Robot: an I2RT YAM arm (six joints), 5 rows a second.
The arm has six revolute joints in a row. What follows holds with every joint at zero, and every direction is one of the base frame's. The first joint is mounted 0.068 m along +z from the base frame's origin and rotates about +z. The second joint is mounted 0.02 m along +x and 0.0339 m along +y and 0.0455 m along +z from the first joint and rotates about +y. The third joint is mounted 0.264 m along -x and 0.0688 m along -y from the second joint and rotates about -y. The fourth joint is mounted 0.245 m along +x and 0.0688 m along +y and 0.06 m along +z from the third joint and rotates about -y. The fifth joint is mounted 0.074 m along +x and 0.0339 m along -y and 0.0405 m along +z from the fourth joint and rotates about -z. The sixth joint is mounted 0.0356 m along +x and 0.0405 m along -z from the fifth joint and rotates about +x. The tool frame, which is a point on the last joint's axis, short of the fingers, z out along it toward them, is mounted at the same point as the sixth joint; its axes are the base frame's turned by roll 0, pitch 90 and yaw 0 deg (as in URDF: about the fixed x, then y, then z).
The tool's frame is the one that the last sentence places.
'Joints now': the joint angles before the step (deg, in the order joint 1, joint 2, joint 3, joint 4, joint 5, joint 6). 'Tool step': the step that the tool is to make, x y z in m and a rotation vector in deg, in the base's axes. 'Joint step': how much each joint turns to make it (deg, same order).
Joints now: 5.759 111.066 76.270 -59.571 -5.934 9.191
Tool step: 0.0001 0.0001 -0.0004 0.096 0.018 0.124
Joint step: 0.006 0.062 -0.012 0.053 -0.088 -0.126
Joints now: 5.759 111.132 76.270 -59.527 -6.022 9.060
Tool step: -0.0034 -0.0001 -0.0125 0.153 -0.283 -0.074
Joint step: 0.027 0.242 -2.725 3.274 -0.131 0.092
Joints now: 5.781 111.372 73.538 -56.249 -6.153 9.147
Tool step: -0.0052 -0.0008 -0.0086 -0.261 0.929 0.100
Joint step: -0.028 0.133 -2.002 1.173 0.176 -0.115
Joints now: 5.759 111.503 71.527 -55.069 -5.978 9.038
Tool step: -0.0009 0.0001 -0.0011 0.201 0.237 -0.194
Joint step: 0.007 0.011 -0.276 0.090 -0.241 0.181
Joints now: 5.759 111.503 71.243 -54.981 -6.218 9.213
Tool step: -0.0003 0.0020 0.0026 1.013 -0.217 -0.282
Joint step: 0.239 -0.403 0.081 -0.114 -1.028 0.435
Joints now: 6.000 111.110 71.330 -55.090 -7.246 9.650
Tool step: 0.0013 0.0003 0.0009 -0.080 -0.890 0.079
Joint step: 0.046 -0.165 0.030 0.680 0.175 -0.019
